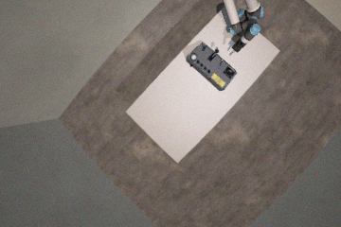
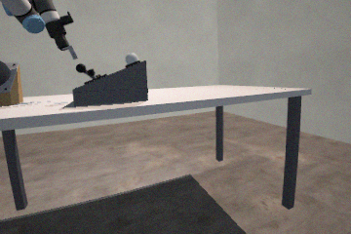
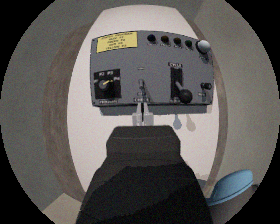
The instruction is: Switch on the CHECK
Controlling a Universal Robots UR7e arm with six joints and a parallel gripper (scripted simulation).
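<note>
Right now the CHECK toggle is 90 mm ahead of my hand and 120 mm below it. Also, from my hand: dark grey wedge-shaped console (130 mm ahead, 70 mm to the right, 130 mm below); then black ball-ended lever (70 mm ahead, 120 mm to the right, 100 mm below); then rotary dial (100 mm ahead, 110 mm to the left, 110 mm below).
</note>
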